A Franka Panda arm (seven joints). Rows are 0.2 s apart.
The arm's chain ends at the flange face. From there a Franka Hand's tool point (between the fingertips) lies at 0.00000 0.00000 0.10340 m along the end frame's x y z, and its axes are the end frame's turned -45 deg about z.
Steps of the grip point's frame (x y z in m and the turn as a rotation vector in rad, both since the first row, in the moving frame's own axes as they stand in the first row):
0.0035, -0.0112, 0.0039, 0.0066, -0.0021, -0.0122
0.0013, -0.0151, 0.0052, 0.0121, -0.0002, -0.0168
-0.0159, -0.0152, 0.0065, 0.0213, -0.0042, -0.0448
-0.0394, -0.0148, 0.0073, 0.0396, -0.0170, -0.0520
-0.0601, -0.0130, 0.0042, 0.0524, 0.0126, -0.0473
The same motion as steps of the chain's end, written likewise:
-0.0048, -0.0101, 0.0039, 0.0032, -0.0062, -0.0122
-0.0089, -0.0107, 0.0052, 0.0084, -0.0087, -0.0168
-0.0201, 0.0017, 0.0065, 0.0121, -0.0180, -0.0448
-0.0341, 0.0189, 0.0074, 0.0160, -0.0400, -0.0520
-0.0487, 0.0380, 0.0044, 0.0460, -0.0281, -0.0473

